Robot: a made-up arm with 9 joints. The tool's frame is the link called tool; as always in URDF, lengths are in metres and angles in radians. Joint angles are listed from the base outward. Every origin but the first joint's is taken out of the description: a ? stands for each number. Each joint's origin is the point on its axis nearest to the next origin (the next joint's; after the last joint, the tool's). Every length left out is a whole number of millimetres.
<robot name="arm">
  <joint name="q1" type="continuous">
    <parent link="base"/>
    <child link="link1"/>
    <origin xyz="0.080 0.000 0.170" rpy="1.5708 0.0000 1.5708"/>
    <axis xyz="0 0 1"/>
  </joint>
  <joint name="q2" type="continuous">
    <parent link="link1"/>
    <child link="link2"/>
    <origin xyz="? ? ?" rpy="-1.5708 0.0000 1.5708"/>
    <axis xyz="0 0 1"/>
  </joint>
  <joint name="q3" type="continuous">
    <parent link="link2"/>
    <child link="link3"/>
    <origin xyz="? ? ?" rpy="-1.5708 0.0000 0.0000"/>
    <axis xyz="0 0 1"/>
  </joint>
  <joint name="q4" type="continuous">
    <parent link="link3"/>
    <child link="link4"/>
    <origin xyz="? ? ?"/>
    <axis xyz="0 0 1"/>
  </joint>
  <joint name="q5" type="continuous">
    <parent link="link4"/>
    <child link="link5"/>
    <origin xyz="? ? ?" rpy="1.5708 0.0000 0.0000"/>
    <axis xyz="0 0 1"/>
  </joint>
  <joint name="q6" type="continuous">
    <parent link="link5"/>
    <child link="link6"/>
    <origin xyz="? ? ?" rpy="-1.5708 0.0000 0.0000"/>
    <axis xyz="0 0 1"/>
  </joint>
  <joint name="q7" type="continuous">
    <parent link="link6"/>
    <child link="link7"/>
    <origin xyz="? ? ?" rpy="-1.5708 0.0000 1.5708"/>
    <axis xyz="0 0 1"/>
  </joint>
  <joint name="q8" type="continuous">
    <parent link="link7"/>
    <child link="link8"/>
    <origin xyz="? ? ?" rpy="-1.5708 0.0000 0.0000"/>
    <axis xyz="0 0 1"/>
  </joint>
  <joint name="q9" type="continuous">
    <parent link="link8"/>
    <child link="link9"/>
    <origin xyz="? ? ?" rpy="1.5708 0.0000 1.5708"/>
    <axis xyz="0 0 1"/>
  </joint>
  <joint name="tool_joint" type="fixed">
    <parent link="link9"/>
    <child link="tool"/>
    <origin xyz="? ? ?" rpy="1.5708 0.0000 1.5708"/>
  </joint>
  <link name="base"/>
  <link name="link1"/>
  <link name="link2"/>
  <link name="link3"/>
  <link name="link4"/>
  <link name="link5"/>
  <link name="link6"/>
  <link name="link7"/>
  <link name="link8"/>
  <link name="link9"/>
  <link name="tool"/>
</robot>
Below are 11 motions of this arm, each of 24 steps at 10 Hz.
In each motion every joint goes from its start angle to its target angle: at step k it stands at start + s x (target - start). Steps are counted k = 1, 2, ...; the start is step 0. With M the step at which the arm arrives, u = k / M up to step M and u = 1 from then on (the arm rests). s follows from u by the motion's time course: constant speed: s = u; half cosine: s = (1 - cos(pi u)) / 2; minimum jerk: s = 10 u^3 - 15 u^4 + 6 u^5.
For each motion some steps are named. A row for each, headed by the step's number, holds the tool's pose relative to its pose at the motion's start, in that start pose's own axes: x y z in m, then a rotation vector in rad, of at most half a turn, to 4 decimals.
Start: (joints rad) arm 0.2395 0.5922 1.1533 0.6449 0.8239 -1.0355 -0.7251 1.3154 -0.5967
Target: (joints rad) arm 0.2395 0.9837 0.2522 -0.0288 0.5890 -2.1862 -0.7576 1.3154 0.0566
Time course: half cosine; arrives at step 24
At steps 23, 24:
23: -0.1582 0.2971 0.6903 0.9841 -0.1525 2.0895
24: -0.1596 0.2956 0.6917 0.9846 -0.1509 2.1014

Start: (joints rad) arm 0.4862 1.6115 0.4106 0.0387 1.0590 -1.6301 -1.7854 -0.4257 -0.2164
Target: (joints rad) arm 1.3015 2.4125 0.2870 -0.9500 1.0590 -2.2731 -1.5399 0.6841 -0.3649
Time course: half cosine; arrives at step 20
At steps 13, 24:
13: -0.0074 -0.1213 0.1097 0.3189 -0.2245 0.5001
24: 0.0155 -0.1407 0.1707 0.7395 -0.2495 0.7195

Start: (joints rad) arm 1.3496 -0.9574 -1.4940 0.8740 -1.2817 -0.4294 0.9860 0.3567 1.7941
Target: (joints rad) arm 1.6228 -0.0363 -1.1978 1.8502 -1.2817 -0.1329 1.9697 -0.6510 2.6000
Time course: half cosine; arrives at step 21
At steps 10, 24:
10: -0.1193 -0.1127 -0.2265 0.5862 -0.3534 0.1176
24: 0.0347 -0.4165 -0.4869 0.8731 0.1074 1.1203

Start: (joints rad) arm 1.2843 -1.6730 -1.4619 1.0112 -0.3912 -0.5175 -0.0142 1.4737 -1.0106
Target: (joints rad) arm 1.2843 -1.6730 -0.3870 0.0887 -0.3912 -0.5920 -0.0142 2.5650 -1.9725
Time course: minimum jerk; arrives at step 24
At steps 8, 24:
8: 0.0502 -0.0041 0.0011 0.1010 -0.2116 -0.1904
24: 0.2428 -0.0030 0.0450 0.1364 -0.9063 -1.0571

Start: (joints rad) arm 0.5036 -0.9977 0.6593 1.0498 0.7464 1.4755 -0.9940 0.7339 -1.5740
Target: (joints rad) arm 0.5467 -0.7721 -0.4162 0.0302 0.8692 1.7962 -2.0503 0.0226 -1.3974
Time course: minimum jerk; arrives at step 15
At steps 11, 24:
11: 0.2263 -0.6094 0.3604 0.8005 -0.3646 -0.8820
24: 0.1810 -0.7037 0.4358 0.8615 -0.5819 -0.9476

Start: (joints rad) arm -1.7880 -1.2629 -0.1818 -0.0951 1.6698 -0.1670 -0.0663 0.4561 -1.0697
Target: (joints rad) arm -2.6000 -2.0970 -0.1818 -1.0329 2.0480 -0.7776 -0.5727 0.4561 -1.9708
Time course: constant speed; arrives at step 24
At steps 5, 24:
5: 0.0349 -0.0646 -0.0392 -0.0643 -0.1914 0.0921
24: 0.2119 -0.1756 -0.0953 0.1650 -0.9468 0.9704

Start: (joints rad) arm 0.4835 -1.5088 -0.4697 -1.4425 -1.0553 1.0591 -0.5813 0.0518 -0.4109
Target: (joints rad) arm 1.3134 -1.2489 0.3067 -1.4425 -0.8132 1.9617 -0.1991 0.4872 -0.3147
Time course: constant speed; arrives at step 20
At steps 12, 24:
12: 0.0583 -0.0598 -0.4092 -0.3182 0.7400 0.0865
24: 0.0304 -0.0529 -0.6043 -0.7015 0.9564 0.3287

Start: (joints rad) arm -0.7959 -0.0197 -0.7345 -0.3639 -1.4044 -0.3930 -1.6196 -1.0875 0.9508
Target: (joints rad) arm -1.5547 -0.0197 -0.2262 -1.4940 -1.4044 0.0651 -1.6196 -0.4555 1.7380
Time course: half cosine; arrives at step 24
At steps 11, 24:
11: -0.0433 0.0574 0.0798 -0.0108 0.5056 0.2975
24: -0.0038 0.1654 0.2088 -0.1064 1.1999 0.6810

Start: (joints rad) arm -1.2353 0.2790 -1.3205 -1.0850 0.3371 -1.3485 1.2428 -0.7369 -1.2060
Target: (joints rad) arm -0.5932 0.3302 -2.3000 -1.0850 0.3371 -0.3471 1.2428 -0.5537 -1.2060
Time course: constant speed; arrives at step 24
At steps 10, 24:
10: 0.0547 -0.0442 0.0868 0.1792 0.1638 -0.2358
24: 0.1160 -0.1694 0.0767 0.3281 0.5010 -0.4865

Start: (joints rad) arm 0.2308 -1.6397 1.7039 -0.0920 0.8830 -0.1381 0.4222 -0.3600 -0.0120
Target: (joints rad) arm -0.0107 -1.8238 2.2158 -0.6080 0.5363 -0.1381 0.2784 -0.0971 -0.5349
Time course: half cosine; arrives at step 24
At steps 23, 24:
23: -0.0494 0.0873 -0.1429 0.2739 0.0352 0.2420
24: -0.0498 0.0877 -0.1435 0.2753 0.0356 0.2424

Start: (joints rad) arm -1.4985 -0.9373 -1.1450 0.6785 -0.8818 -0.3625 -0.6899 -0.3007 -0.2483
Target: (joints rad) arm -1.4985 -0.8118 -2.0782 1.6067 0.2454 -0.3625 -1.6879 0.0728 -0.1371
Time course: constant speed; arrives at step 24
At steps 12, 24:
12: -0.1961 0.3112 0.1393 -0.1540 -0.4186 0.6895
24: -0.4849 0.4495 0.0213 -0.5809 -0.4909 1.4012

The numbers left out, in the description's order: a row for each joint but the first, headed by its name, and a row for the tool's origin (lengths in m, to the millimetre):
q2: -0.130 -0.080 0.000
q3: -0.080 -0.230 0.000
q4: -0.130 -0.040 0.000
q5: 0.010 0.330 0.000
q6: 0.080 -0.040 0.000
q7: 0.110 0.000 0.000
q8: 0.070 0.370 0.000
q9: 0.040 0.030 0.000
tool: -0.030 -0.070 0.000

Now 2 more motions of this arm.
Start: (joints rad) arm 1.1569 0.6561 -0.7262 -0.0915 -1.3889 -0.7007 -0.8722 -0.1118 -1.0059
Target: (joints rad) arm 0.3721 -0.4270 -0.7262 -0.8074 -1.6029 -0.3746 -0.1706 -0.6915 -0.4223
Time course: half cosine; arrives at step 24
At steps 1, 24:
1: -0.0003 -0.0038 -0.0005 -0.0046 0.0055 -0.0044
24: -0.2086 -0.5178 0.3528 -0.5180 1.0809 -0.9778

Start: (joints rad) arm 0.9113 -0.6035 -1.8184 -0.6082 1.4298 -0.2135 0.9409 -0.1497 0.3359
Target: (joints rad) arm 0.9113 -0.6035 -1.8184 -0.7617 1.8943 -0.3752 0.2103 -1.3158 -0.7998
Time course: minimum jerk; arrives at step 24
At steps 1, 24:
1: -0.0001 0.0001 0.0000 -0.0006 -0.0009 0.0003
24: -0.1094 0.0664 0.0777 -0.7067 -1.8022 0.5158

